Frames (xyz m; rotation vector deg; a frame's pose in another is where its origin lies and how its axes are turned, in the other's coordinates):
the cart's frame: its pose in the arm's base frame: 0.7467 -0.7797 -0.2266 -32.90 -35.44 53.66
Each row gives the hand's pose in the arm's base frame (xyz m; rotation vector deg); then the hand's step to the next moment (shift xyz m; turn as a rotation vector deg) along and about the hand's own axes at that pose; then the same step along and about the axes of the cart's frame.
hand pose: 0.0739 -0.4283 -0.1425 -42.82 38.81 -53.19
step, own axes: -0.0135 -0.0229 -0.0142 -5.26 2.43 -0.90
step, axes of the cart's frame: -0.0101 0.0057 0.0278 3.41 4.59 1.30
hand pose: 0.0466 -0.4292 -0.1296 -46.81 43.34 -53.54
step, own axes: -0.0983 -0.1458 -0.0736 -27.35 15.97 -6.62
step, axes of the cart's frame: -0.0303 0.0196 0.1872 17.29 26.97 4.51
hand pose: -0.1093 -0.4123 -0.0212 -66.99 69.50 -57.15
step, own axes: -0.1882 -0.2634 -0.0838 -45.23 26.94 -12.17
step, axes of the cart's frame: 0.1415 -0.0839 0.2912 27.87 45.60 7.96
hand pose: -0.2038 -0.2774 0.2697 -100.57 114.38 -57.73
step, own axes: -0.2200 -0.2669 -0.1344 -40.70 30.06 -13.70
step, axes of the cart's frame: 0.3380 -0.1255 0.0879 22.66 46.14 10.26
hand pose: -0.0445 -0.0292 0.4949 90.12 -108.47 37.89
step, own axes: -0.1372 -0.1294 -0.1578 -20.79 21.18 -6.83
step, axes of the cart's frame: 0.2345 -0.0155 -0.0724 9.76 27.30 9.33
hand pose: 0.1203 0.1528 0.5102 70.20 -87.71 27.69
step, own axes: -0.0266 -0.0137 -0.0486 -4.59 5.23 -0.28
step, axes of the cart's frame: 0.0516 0.0108 -0.0219 0.94 6.44 2.48
